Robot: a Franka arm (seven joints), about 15 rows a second.
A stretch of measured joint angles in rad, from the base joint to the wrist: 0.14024, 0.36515, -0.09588, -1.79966, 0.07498, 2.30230, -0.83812; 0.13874, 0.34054, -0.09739, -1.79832, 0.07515, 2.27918, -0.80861; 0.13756, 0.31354, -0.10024, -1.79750, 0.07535, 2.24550, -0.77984; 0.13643, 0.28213, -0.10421, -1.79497, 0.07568, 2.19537, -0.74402; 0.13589, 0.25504, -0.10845, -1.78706, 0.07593, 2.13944, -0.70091; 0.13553, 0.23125, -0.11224, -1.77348, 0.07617, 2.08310, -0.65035; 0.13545, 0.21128, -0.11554, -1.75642, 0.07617, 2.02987, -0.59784; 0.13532, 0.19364, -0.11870, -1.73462, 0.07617, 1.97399, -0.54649; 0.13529, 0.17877, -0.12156, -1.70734, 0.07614, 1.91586, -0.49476; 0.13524, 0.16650, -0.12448, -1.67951, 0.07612, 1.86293, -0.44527; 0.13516, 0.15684, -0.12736, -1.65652, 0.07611, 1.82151, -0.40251; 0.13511, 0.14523, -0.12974, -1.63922, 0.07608, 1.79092, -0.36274; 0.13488, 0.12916, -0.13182, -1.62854, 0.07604, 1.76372, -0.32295; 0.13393, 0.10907, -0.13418, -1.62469, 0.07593, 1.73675, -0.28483; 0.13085, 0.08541, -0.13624, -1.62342, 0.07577, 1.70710, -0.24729; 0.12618, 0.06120, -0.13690, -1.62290, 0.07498, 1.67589, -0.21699; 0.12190, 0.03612, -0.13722, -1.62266, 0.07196, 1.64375, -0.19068; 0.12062, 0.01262, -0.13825, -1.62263, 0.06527, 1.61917, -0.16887; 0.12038, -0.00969, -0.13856, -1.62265, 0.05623, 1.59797, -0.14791; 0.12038, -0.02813, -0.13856, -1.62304, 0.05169, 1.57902, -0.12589; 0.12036, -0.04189, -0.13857, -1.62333, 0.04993, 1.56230, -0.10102; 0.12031, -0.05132, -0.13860, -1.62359, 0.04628, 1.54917, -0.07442
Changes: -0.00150, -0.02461, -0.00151, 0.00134, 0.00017, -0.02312, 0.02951; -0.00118, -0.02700, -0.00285, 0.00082, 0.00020, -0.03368, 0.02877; -0.00113, -0.03141, -0.00397, 0.00253, 0.00033, -0.05013, 0.03582; -0.00054, -0.02709, -0.00424, 0.00791, 0.00025, -0.05593, 0.04311; -0.00036, -0.02379, -0.00379, 0.01358, 0.00024, -0.05634, 0.05056; -0.00008, -0.01997, -0.00330, 0.01706, 0.00000, -0.05323, 0.05251; -0.00013, -0.01764, -0.00316, 0.02180, 0.00000, -0.05588, 0.05135; -0.00003, -0.01487, -0.00286, 0.02728, -0.00003, -0.05813, 0.05173; -0.00005, -0.01227, -0.00292, 0.02783, -0.00002, -0.05293, 0.04949; -0.00008, -0.00966, -0.00288, 0.02299, -0.00001, -0.04142, 0.04276; -0.00005, -0.01161, -0.00238, 0.01730, -0.00003, -0.03059, 0.03977; -0.00023, -0.01607, -0.00208, 0.01068, -0.00004, -0.02720, 0.03979; -0.00095, -0.02009, -0.00236, 0.00385, -0.00011, -0.02697, 0.03812; -0.00308, -0.02366, -0.00206, 0.00127, -0.00016, -0.02965, 0.03754; -0.00467, -0.02421, -0.00066, 0.00052, -0.00079, -0.03121, 0.03030; -0.00428, -0.02508, -0.00032, 0.00024, -0.00302, -0.03214, 0.02631; -0.00128, -0.02350, -0.00103, 0.00003, -0.00669, -0.02458, 0.02181; -0.00024, -0.02231, -0.00031, -0.00002, -0.00904, -0.02120, 0.02096; 0.00000, -0.01844, 0.00000, -0.00039, -0.00454, -0.01895, 0.02202; -0.00002, -0.01376, -0.00001, -0.00029, -0.00176, -0.01672, 0.02487; -0.00005, -0.00943, -0.00003, -0.00026, -0.00365, -0.01313, 0.02660
